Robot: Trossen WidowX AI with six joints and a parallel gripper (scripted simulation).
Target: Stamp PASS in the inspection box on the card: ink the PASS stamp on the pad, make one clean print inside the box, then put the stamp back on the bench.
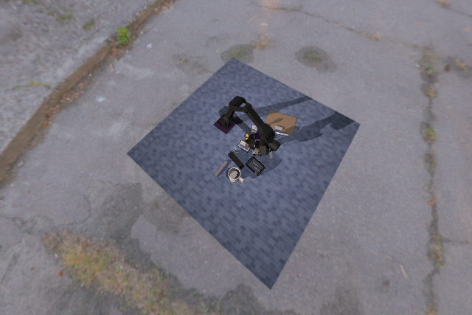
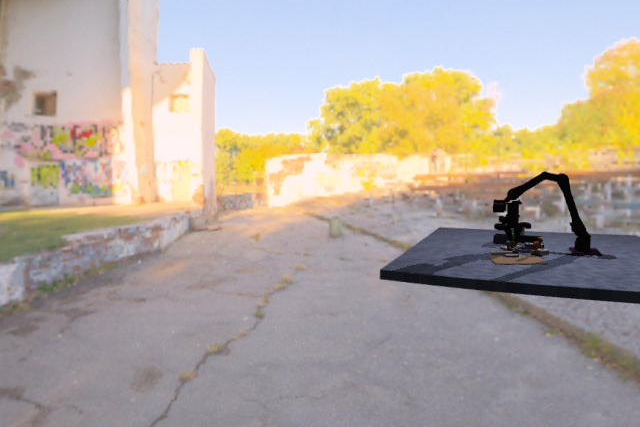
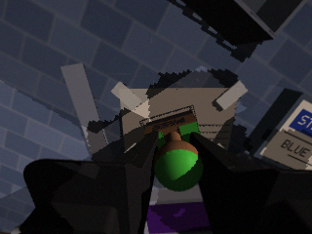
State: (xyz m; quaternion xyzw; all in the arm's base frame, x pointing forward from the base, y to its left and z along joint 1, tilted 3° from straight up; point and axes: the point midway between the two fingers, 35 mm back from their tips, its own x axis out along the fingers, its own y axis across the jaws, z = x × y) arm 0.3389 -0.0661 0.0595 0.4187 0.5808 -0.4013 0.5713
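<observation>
The cream card is 3 cm below my gripper tip and 1 cm behind it. The rest, counted from my gripper tip: grey strip (6 cm ahead, 5 cm to the left, 3 cm below); dark tray (13 cm to the right, 2 cm below, 2 cm ahead); ink pad (9 cm to the left, 5 cm behind, 2 cm below).
</observation>
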